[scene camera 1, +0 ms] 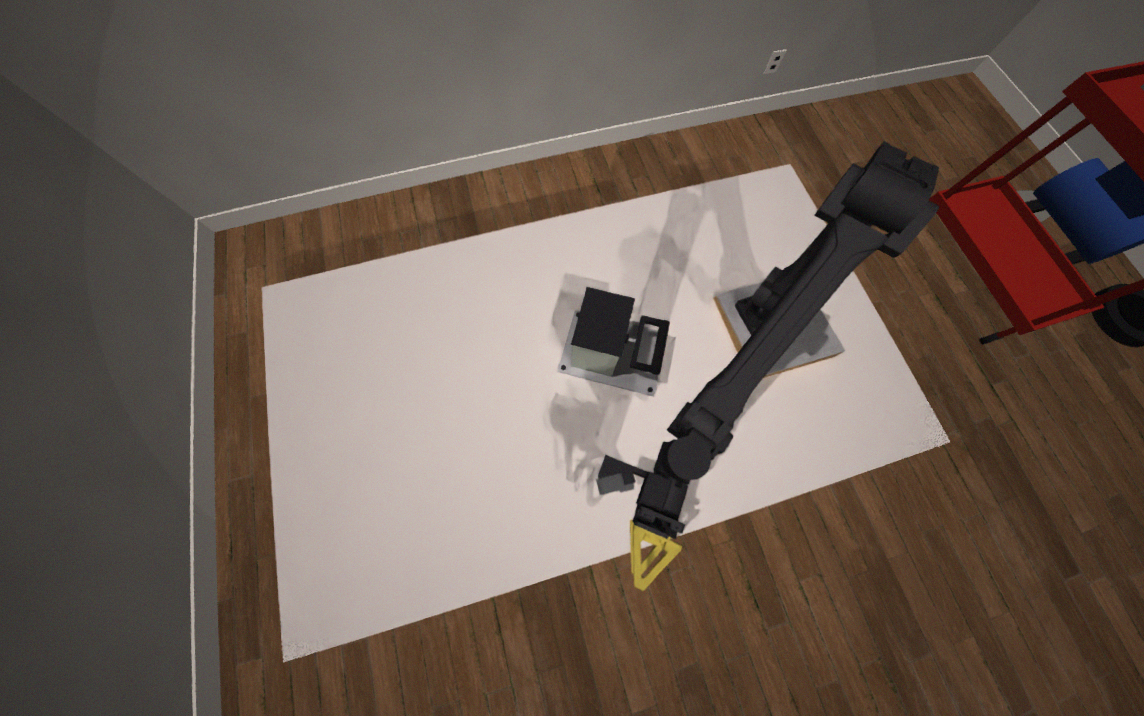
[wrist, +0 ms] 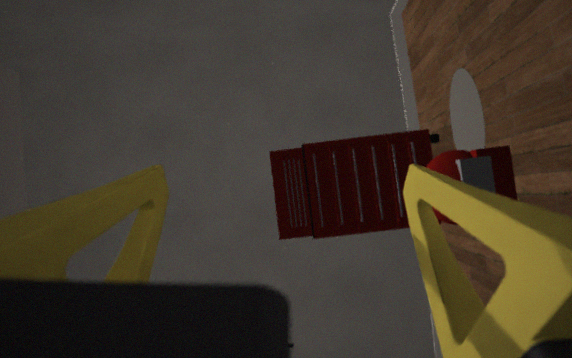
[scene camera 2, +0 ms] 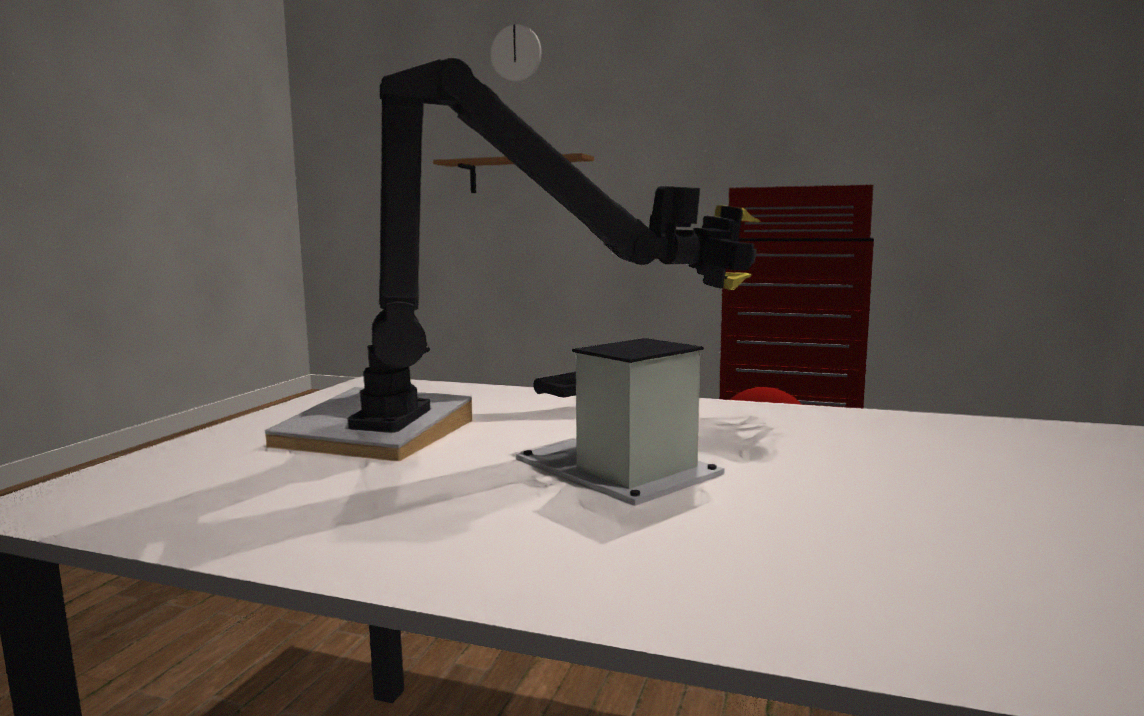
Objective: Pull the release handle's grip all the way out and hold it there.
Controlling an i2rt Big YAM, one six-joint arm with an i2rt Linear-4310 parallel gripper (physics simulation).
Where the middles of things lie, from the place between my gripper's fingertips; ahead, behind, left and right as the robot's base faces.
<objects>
The grey base plate (scene camera 2: 560, 459) is 420 mm to the right of my hand, 280 mm below it and 160 mm behind it.
</objects>
